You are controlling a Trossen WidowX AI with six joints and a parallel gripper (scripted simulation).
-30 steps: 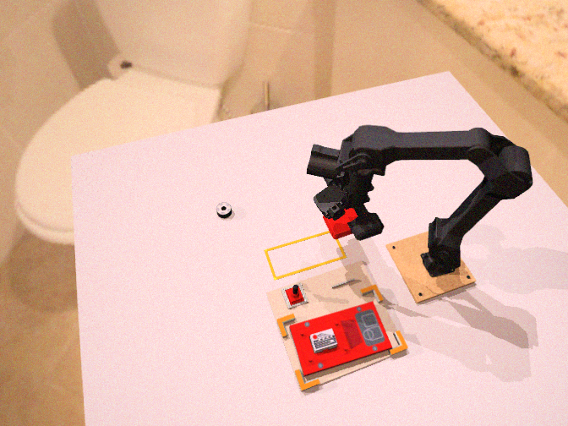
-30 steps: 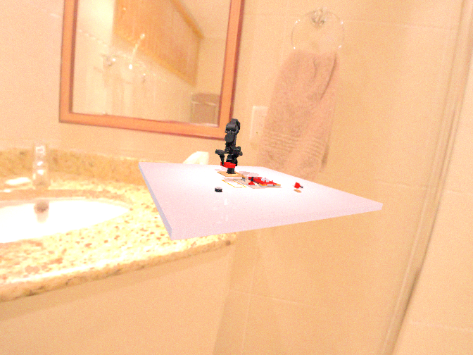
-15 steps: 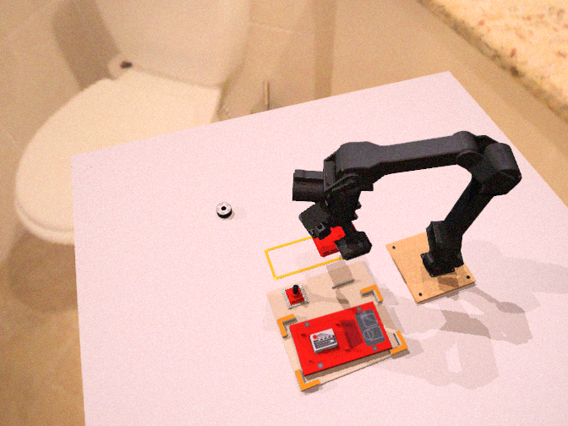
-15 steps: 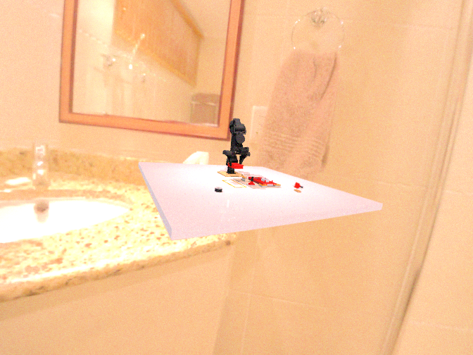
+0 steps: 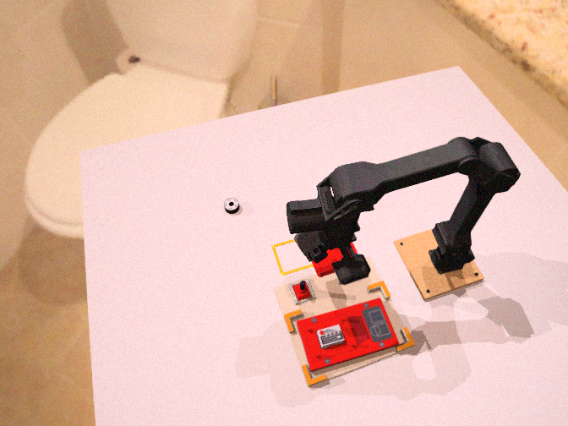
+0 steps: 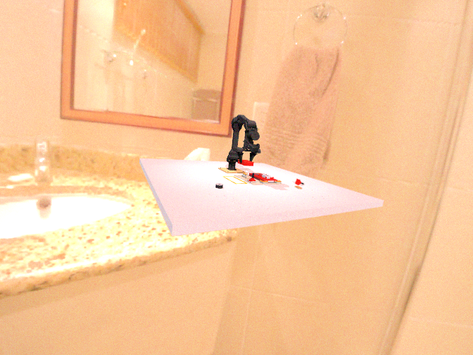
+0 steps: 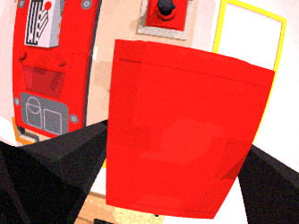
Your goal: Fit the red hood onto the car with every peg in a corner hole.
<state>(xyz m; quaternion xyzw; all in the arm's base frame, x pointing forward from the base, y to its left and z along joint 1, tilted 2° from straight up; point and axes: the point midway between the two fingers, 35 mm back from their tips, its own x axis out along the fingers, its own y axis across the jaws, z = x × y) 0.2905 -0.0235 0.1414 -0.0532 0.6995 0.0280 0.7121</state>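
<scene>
The white engine block is 40 mm ahead of my gripper tip, 150 mm to the left of it and 90 mm below it. From my gripper tip the other things lie so: red hood: 10 mm above.
</scene>
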